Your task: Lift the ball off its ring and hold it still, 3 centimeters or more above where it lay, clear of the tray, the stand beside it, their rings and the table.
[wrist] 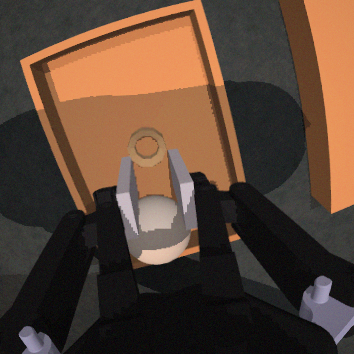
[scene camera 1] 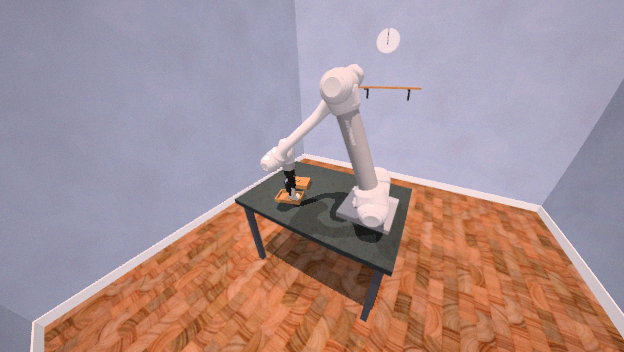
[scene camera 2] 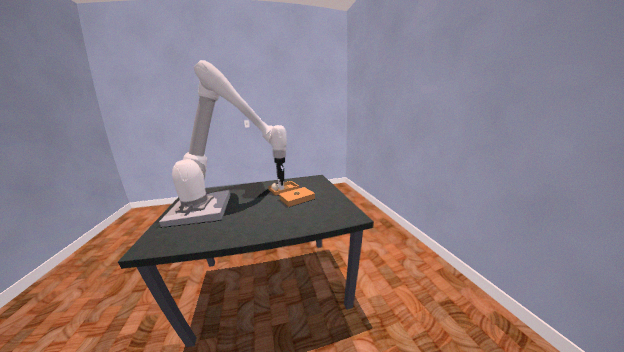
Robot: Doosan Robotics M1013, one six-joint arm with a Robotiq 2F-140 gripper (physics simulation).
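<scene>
The pale ball (scene camera 1: 297, 196) (scene camera 2: 275, 187) (wrist: 159, 240) is low at the near end of the orange tray (scene camera 1: 287, 202) (wrist: 125, 65). Any ring under it is hidden. A tan ring (wrist: 132, 146) lies bare on the tray floor beyond it. My gripper (scene camera 1: 292, 195) (scene camera 2: 281, 185) (wrist: 152, 170) points down into the tray, its fingers partly closed with a gap between them. In the wrist view the grey pads overlap the ball's upper left and right edges. I cannot see a firm hold, and the gripper reads as open.
The orange stand (scene camera 1: 303, 183) (scene camera 2: 299, 200) (wrist: 330, 100) is beside the tray, with a small ring on its top in scene camera 2. The arm's grey base plate (scene camera 1: 395, 212) (scene camera 2: 192, 218) sits on the dark table (scene camera 1: 325, 240) (scene camera 2: 250, 230). A wall shelf (scene camera 1: 392, 88) is behind the arm.
</scene>
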